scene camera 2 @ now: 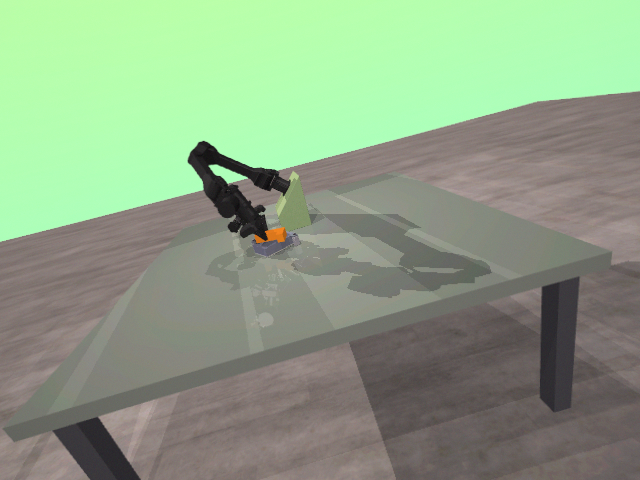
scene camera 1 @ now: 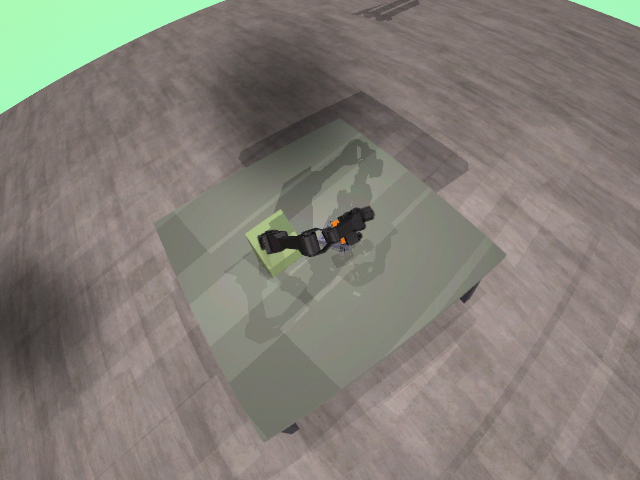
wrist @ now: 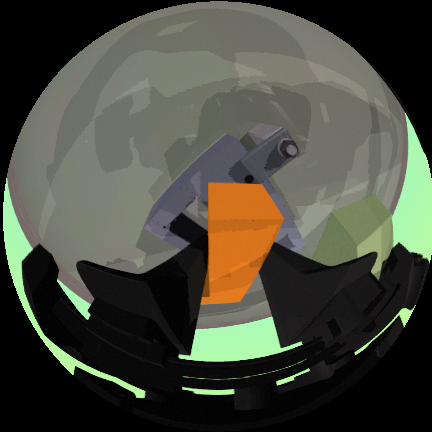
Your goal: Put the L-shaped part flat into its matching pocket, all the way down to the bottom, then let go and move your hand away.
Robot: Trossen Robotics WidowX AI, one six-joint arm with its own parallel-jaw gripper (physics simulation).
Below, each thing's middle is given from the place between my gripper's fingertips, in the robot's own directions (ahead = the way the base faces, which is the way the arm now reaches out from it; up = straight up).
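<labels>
My gripper is now 10 mm below the orange L-shaped part (wrist: 242, 220), 20 mm short of the part and 20 mm to the right of the part.
</labels>
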